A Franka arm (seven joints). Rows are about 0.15 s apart.
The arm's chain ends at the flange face. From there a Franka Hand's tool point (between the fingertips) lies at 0.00 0.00 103.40 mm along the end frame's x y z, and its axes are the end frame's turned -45 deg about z.
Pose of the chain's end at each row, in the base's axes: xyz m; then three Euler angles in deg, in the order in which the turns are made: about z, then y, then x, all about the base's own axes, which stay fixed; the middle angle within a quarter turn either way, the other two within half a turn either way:
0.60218, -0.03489, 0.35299, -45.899, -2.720, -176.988
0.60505, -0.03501, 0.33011, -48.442, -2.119, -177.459
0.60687, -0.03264, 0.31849, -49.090, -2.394, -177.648
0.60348, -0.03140, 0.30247, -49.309, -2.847, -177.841
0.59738, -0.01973, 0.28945, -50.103, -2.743, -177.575
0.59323, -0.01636, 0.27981, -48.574, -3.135, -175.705
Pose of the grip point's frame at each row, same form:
0.59727, -0.02946, 0.24985, -90.899, -2.720, -176.988
0.60123, -0.03043, 0.22688, -93.442, -2.119, -177.459
0.60255, -0.02840, 0.21527, -94.090, -2.394, -177.648
0.59834, -0.02751, 0.19927, -94.309, -2.847, -177.841
0.59243, -0.01536, 0.18626, -95.103, -2.743, -177.575
0.58758, -0.00863, 0.17685, -93.574, -3.135, -175.705

